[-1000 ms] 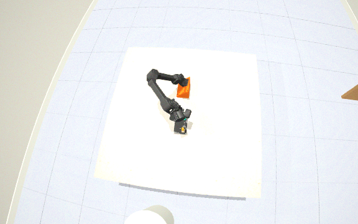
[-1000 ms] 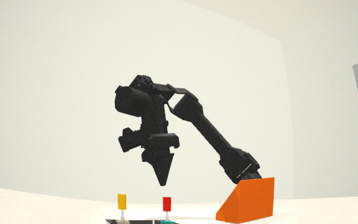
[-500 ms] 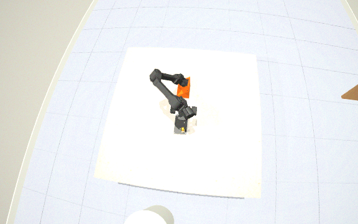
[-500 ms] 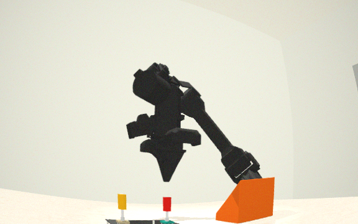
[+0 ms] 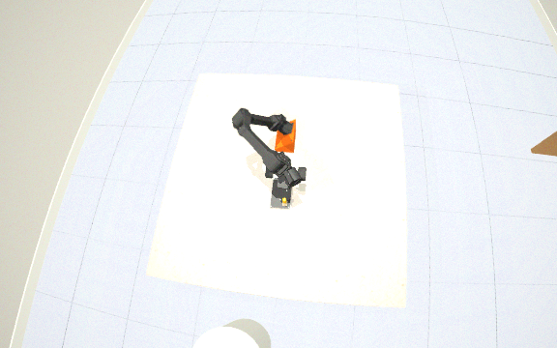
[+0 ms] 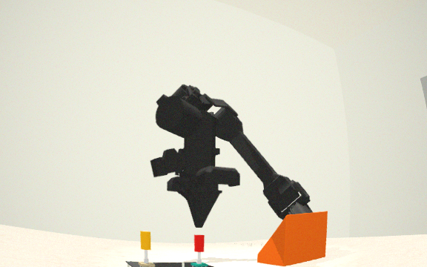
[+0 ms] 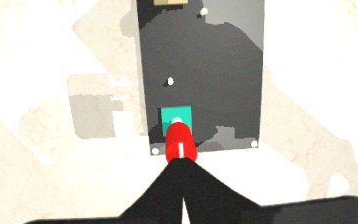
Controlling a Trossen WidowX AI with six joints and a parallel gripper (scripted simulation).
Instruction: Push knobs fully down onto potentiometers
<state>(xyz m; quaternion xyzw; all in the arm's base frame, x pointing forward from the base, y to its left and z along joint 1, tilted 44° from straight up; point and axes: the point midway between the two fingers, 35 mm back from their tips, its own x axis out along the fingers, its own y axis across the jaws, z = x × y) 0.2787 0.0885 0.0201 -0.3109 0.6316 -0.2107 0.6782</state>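
Now: gripper tip 3 cm above the red knob. The rest, counted from my gripper tip: yellow knob (10 cm ahead, 1 cm to the left, 2 cm below).
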